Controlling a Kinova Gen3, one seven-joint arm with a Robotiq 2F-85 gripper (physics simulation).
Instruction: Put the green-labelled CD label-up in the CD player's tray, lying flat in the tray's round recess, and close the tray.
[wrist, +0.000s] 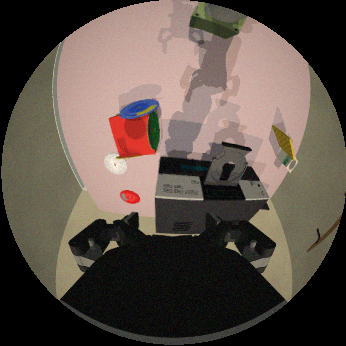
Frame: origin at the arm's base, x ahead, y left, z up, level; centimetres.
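Seen in the pictures: gripper, fingertip midpoint: (171, 220).
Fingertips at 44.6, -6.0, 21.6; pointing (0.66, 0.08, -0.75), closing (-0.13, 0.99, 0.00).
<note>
A point is followed by its place in that frame, as x, y, z.
The green-labelled CD (153, 130) {45.5, -12.0, -8.1} stands on edge against the right side of a red box, its label seen at a steep slant. The dark CD player (180, 212) {65.7, -0.4, 7.3} with light grey top panels is at centre right. Its grey tray (216, 175) {54.0, 9.5, 0.3} is open and sticks out at the player's far side, with its round recess showing and no disc in it. My gripper (171, 220) {44.6, -6.0, 21.5} is open and empty, at the near side of the player in the view, with the CD farther off to the upper left.
A blue disc (132, 109) {38.4, -18.5, -6.0} leans at the red box's (131, 137) {46.9, -18.2, -4.4} far side. A white disc (115, 164) {64.6, -28.6, -12.5} and a small red disc (130, 196) {86.6, -23.9, -12.5} are at the left. A yellow ribbed object (283, 141) {36.1, 39.9, -5.7} is at the right. A green block (215, 26) {5.9, -0.1, -4.3} stands at the top.
</note>
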